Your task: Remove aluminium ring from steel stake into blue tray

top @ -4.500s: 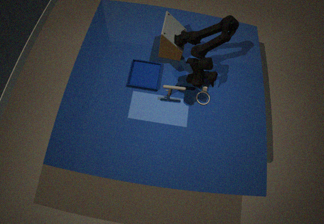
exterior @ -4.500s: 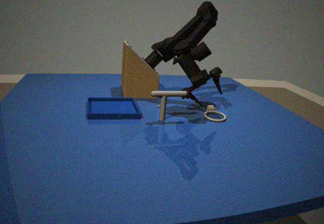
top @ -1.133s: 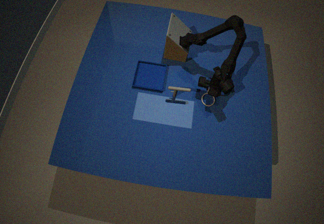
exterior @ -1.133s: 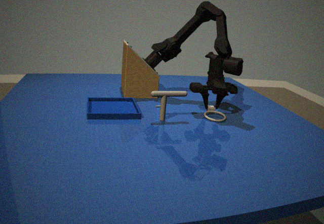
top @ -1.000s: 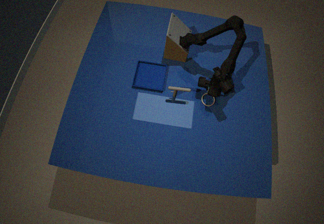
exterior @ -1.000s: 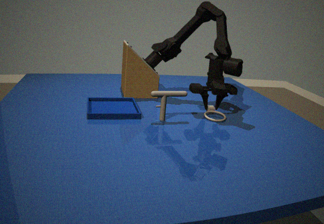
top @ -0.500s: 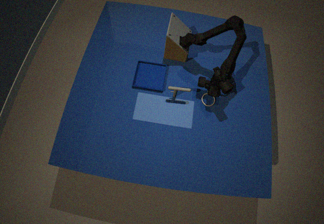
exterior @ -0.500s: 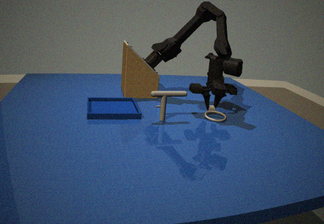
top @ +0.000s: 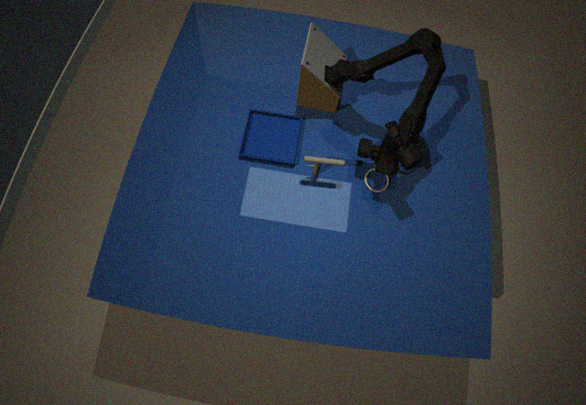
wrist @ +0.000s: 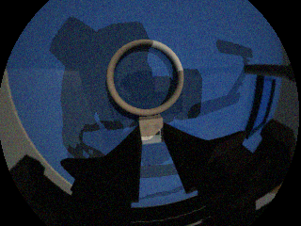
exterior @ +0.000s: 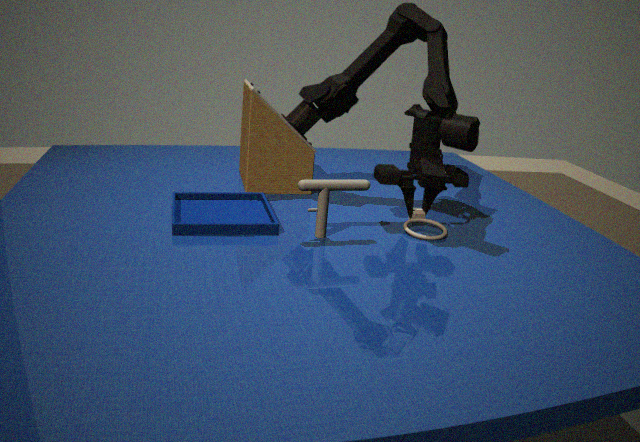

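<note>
Right now my gripper tip is 70 mm past the blue tray and 380 mm to the left of it. The rest, counted from my gripper tip: aluminium ring: 50 mm ahead, 10 mm to the right.
</note>
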